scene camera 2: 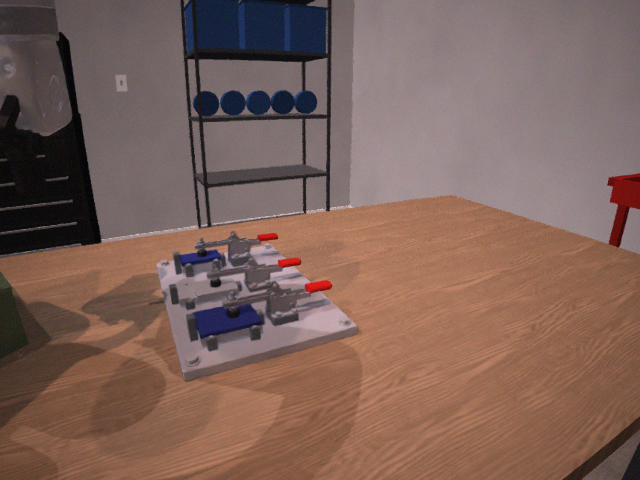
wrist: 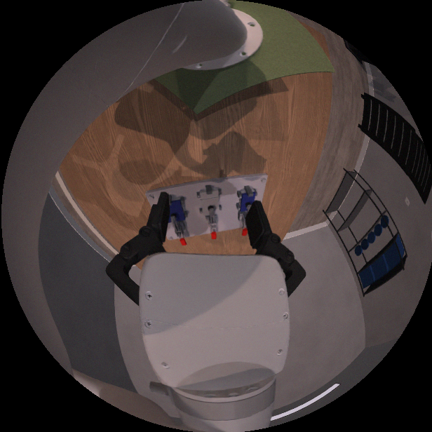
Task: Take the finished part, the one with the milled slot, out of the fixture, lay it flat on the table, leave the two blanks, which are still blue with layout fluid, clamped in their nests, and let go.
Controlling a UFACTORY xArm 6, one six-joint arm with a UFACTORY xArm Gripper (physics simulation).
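Places are measured from the arm's base along level axes (x ahead, y left, z up), in millimetres.
Pixels of known places: gripper, between the fingertips: (scene camera 2: 47, 180).
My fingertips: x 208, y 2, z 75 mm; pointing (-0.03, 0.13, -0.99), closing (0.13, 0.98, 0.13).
Observation:
For each thing: its top centre in the pictures, then the offset to it from my fingertips. "spot": a spot on its surface instead.
- fixture plate, a spot on its surface: (scene camera 2: 222, 356) spot: dx +181, dy -133, dz -207 mm
- grey finished part, centre of its top: (scene camera 2: 206, 286) dx +182, dy +33, dz -191 mm
The fixture plate (scene camera 2: 222, 356) (wrist: 230, 199) lies on the wooden table, with three nests in a row. The grey finished part (scene camera 2: 199, 290) (wrist: 207, 202) sits in the middle nest; its slot is too small to make out. A blue blank (scene camera 2: 219, 324) (wrist: 176, 210) sits in the near nest of the scene view, another blue blank (scene camera 2: 197, 259) (wrist: 246, 201) in the far nest. In the scene view each clamp's black tip rests on its piece. My gripper (wrist: 210, 205) is open and empty, high above the table and plate; in the scene view it shows partly at the upper left.
Three toggle clamps have red handles (scene camera 2: 318, 286) (scene camera 2: 289, 262) (scene camera 2: 267, 236) on the plate's side away from the robot base. A green block (scene camera 2: 9, 315) (wrist: 295, 55) stands under the arm's base. A shelf rack (scene camera 2: 258, 176) and black cabinet (scene camera 2: 49, 227) stand beyond the table.

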